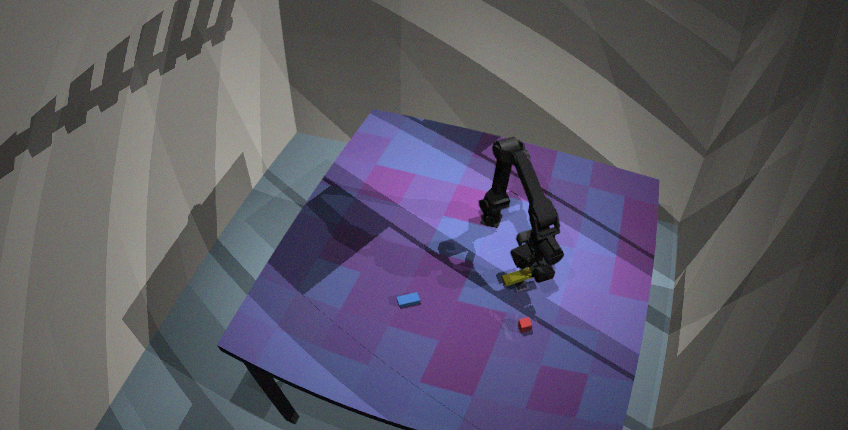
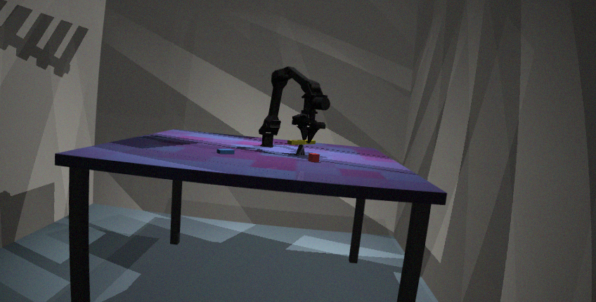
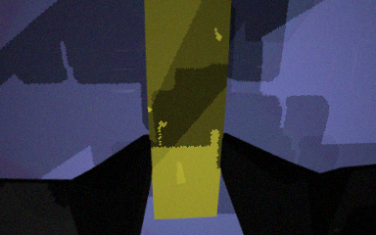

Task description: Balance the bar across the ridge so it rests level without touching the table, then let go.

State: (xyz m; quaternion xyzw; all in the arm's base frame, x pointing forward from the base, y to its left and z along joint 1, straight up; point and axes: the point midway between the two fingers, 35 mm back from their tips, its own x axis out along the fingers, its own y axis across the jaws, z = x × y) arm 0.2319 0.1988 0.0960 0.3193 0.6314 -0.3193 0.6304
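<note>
Now: gripper tip 2 cm short of the yellow bar and 2 cm to the left of it. From my gripper tip the other things lie so: blue block 18 cm ahead, 34 cm to the right, 5 cm below; red cube 17 cm ahead, 3 cm to the left, 5 cm below.
</note>
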